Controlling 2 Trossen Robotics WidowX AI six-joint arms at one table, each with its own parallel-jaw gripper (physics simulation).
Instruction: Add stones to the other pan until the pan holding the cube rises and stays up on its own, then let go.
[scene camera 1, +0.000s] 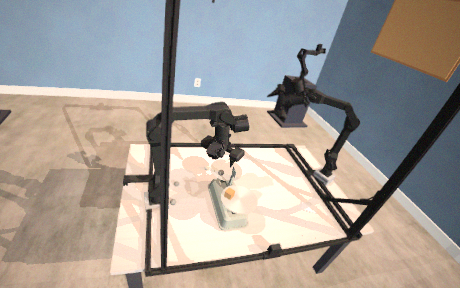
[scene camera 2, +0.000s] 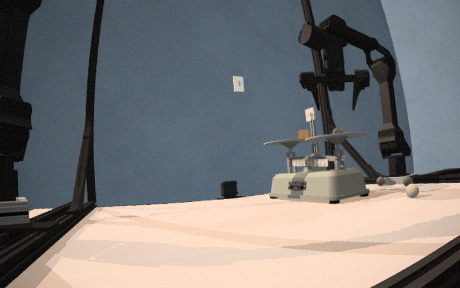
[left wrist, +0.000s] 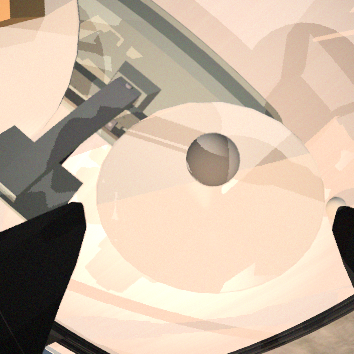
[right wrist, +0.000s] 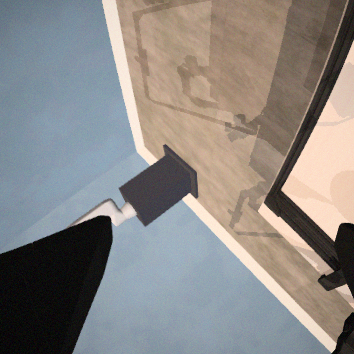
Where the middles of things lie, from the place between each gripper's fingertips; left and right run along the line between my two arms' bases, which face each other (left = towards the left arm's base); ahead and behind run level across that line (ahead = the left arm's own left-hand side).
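Labels:
You'd find the grey balance scale (scene camera 2: 314, 183) 10 cm below my left hand, and it's 4 cm to the right of that hand and 6 cm behind it.
As for my right hand, the scale is 25 cm below it, 29 cm to the left of it and 36 cm behind it.

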